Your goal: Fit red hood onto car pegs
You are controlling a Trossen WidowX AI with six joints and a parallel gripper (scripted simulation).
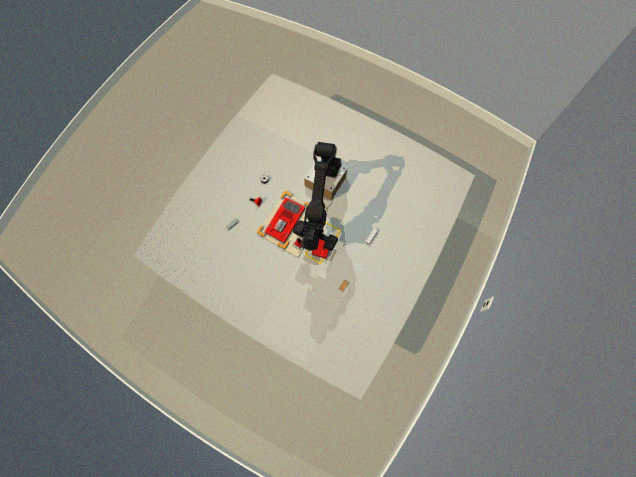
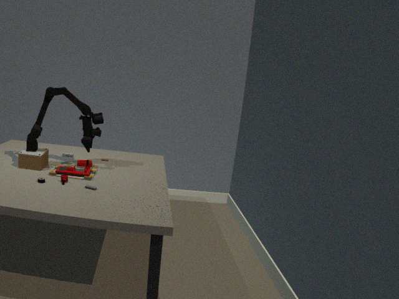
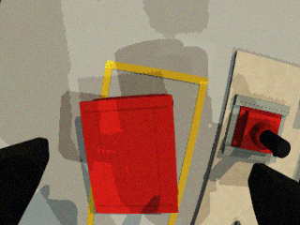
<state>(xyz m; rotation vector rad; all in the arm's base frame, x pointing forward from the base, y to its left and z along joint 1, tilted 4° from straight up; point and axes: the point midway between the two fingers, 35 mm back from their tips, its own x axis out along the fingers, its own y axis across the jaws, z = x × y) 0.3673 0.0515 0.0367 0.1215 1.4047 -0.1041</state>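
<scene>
Right now my gripper tip is 30 mm past the red hood, 20 mm to the right of it and 90 mm above it. From my gripper tip the other things lie so: dark ring: 260 mm behind, 360 mm to the right, 100 mm below.
</scene>
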